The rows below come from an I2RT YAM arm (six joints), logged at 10 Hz.
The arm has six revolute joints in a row. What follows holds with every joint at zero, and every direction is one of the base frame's. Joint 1 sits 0.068 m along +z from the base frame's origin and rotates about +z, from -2.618 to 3.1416 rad. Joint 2 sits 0.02 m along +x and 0.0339 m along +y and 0.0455 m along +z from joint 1 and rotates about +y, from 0 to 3.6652 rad. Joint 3 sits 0.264 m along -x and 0.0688 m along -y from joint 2 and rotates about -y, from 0 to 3.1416 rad. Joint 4 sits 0.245 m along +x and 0.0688 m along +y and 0.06 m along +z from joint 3 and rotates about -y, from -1.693 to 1.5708 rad. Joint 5 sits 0.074 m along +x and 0.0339 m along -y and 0.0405 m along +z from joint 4 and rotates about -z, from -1.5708 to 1.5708 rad. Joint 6 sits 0.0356 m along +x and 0.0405 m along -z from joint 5 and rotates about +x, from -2.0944 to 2.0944 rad. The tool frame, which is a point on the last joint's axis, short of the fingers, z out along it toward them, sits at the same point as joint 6; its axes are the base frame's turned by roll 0, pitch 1.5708 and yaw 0 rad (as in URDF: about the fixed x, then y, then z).
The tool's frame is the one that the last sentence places.
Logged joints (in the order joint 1, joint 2, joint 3, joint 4, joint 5, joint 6), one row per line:
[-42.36, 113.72, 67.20, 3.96, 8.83, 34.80]
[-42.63, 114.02, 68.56, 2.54, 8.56, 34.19]
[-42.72, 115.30, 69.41, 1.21, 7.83, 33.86]
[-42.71, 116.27, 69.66, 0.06, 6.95, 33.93]
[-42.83, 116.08, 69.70, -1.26, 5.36, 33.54]
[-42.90, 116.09, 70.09, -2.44, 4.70, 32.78]
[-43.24, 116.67, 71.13, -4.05, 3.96, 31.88]
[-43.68, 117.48, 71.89, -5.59, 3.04, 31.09]
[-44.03, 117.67, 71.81, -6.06, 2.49, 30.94]
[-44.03, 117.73, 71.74, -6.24, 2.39, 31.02]
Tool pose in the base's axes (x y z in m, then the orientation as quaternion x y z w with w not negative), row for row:
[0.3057, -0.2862, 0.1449, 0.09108, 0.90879, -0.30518, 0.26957]
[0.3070, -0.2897, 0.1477, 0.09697, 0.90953, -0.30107, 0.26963]
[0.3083, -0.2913, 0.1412, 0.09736, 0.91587, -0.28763, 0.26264]
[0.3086, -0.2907, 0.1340, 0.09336, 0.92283, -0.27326, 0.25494]
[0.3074, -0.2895, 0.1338, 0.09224, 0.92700, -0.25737, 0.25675]
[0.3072, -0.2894, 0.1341, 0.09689, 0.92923, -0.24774, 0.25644]
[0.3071, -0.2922, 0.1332, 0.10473, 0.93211, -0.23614, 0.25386]
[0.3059, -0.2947, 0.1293, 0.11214, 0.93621, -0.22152, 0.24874]
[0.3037, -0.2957, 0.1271, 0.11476, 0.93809, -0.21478, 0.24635]
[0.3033, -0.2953, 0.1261, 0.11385, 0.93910, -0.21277, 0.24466]
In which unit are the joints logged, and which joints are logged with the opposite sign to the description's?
The joints are logged in degrees. Opposite sign: joint 6.
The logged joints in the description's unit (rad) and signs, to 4 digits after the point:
[-0.7393, 1.9848, 1.1729, 0.0691, 0.1541, -0.6074]
[-0.7440, 1.9900, 1.1966, 0.0443, 0.1494, -0.5967]
[-0.7456, 2.0124, 1.2114, 0.0211, 0.1367, -0.5910]
[-0.7454, 2.0293, 1.2158, 0.0010, 0.1213, -0.5922]
[-0.7475, 2.0260, 1.2165, -0.0220, 0.0935, -0.5854]
[-0.7487, 2.0262, 1.2233, -0.0426, 0.0820, -0.5721]
[-0.7547, 2.0363, 1.2415, -0.0707, 0.0691, -0.5564]
[-0.7624, 2.0504, 1.2547, -0.0976, 0.0531, -0.5426]
[-0.7685, 2.0537, 1.2533, -0.1058, 0.0435, -0.5400]
[-0.7685, 2.0548, 1.2521, -0.1089, 0.0417, -0.5414]

